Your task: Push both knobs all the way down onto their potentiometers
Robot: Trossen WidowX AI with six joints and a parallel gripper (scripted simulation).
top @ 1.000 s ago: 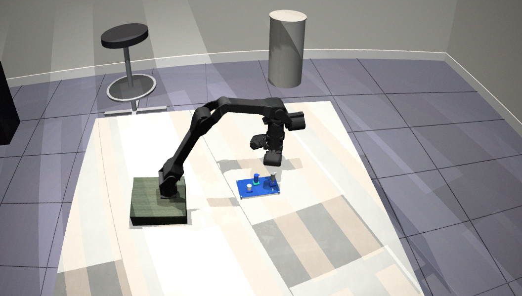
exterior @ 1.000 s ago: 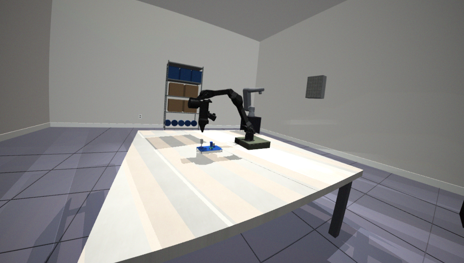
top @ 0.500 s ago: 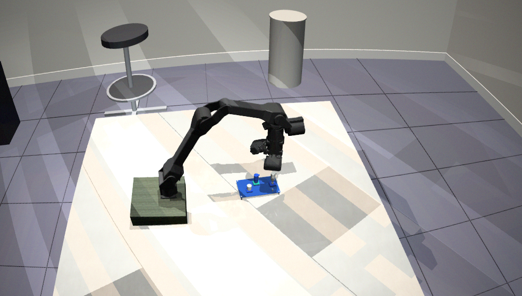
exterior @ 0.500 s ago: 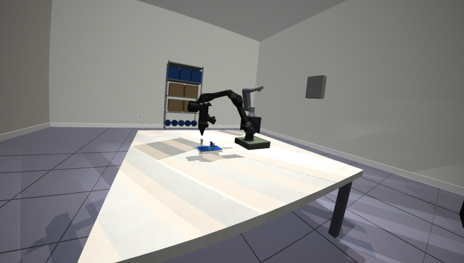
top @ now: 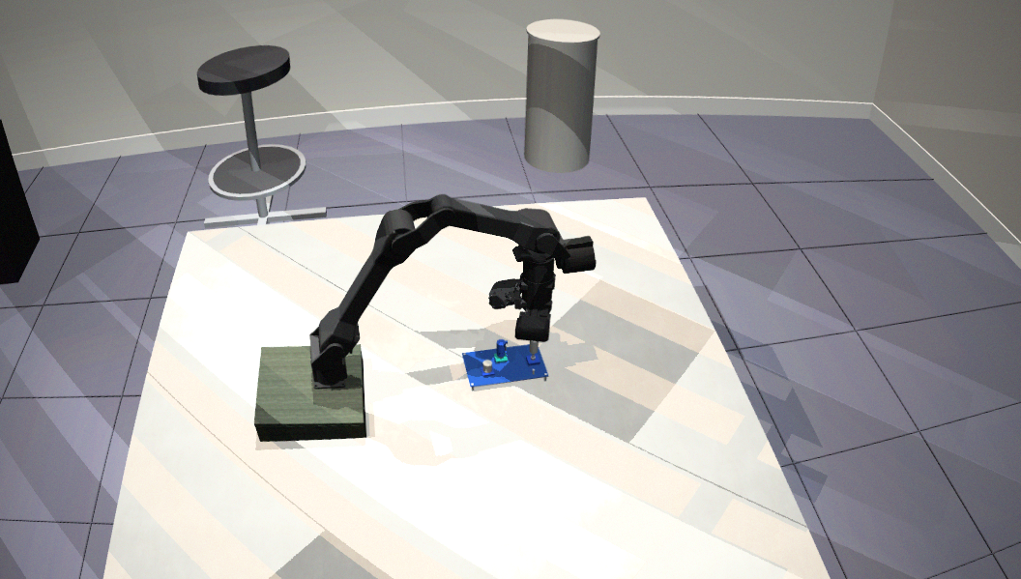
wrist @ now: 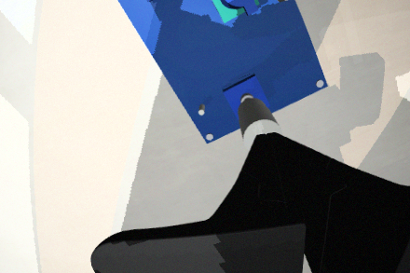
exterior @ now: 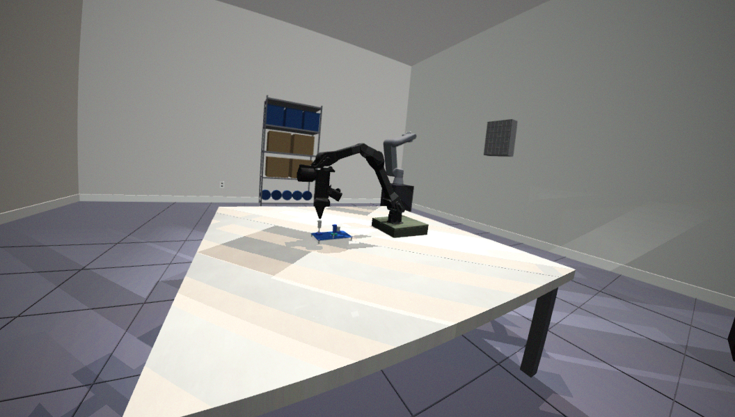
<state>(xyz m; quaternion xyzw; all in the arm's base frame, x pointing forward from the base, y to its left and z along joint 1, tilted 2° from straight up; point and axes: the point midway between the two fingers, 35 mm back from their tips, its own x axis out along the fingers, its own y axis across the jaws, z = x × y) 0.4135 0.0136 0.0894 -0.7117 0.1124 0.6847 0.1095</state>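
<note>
My gripper tip is 20 mm above the grey knob. Round my gripper tip: dark blue knob: 60 mm behind, 40 mm below, 20 mm to the left.
</note>
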